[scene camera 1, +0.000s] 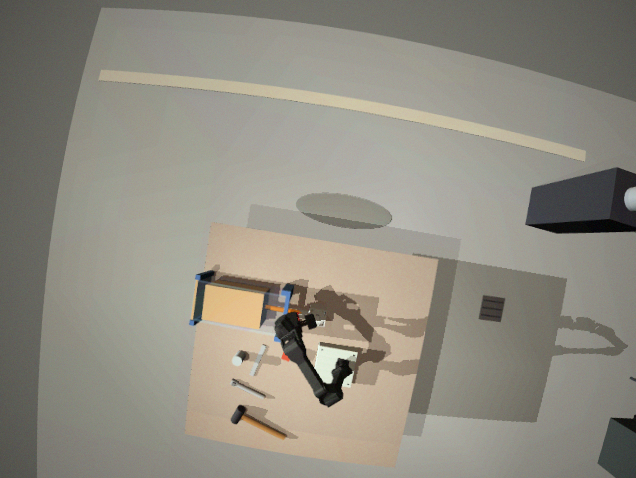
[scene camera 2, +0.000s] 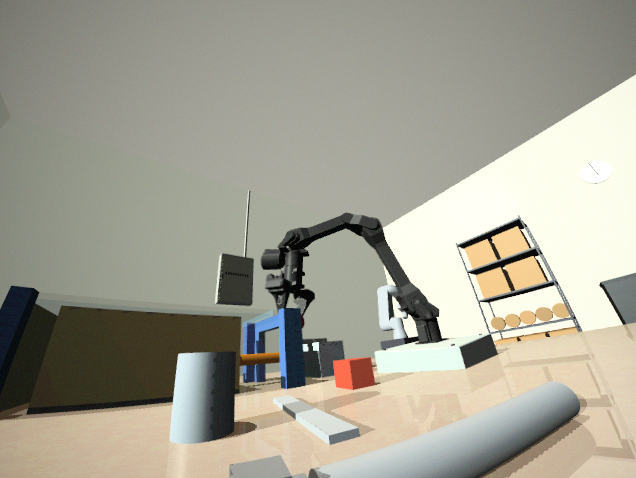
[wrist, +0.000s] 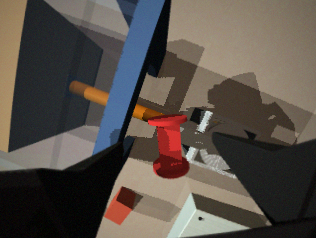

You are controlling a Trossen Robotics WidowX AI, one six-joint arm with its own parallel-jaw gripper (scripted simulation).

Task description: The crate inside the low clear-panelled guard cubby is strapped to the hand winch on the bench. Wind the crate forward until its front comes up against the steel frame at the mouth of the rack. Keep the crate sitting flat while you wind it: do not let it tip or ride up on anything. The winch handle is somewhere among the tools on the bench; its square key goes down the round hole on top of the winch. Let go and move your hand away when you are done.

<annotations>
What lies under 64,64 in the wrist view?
A clear-panelled cubby.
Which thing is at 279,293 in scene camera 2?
The gripper.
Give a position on a clear-panelled cubby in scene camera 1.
221,301
</annotations>
